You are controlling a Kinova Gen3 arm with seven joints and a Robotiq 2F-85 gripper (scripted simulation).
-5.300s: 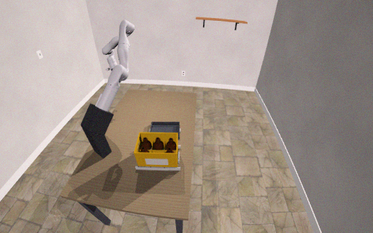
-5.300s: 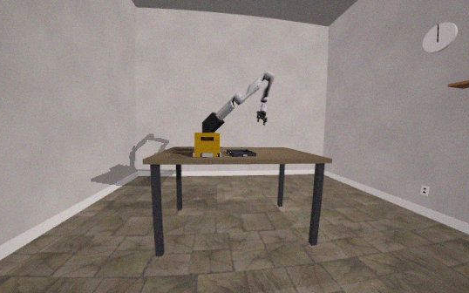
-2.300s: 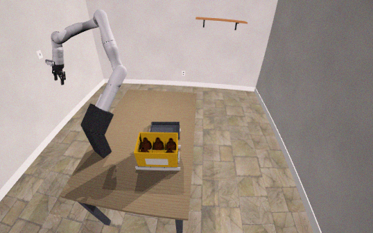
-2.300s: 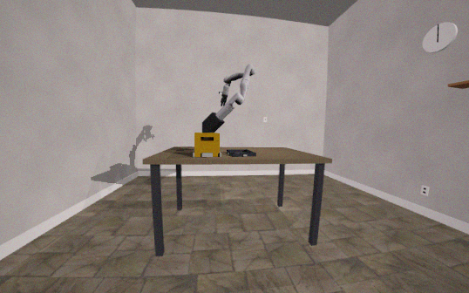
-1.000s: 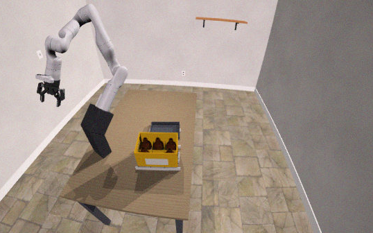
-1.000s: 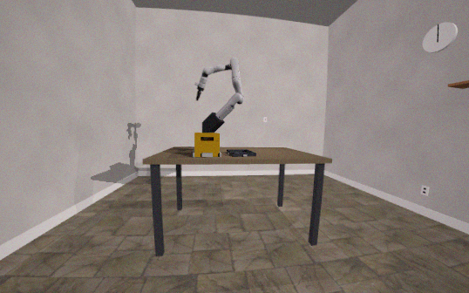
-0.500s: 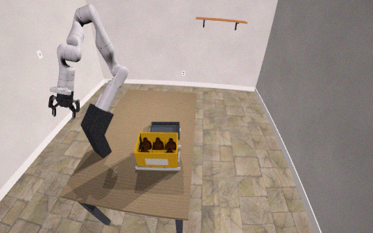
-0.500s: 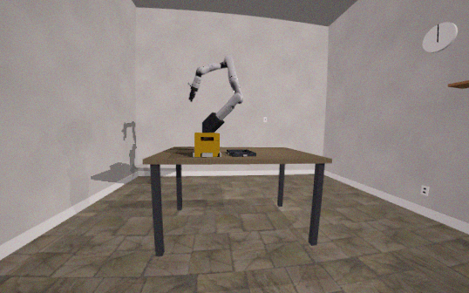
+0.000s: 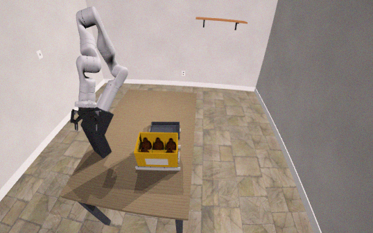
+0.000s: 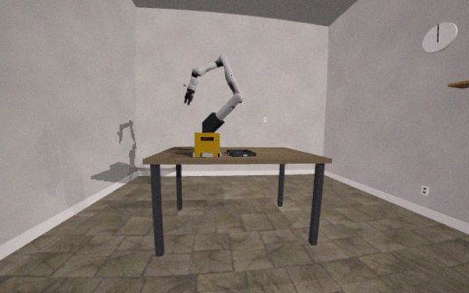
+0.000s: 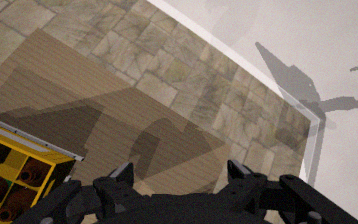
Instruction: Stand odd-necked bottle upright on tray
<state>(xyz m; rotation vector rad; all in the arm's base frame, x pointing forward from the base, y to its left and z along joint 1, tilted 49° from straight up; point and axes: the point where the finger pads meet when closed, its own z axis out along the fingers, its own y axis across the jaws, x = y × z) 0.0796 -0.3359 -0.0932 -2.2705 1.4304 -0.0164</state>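
My gripper is now 270 mm short of the yellow crate, 230 mm to the right of it and 370 mm above it. Also, from my hand: dark grey tray: 240 mm ahead, 510 mm to the left, 440 mm below.
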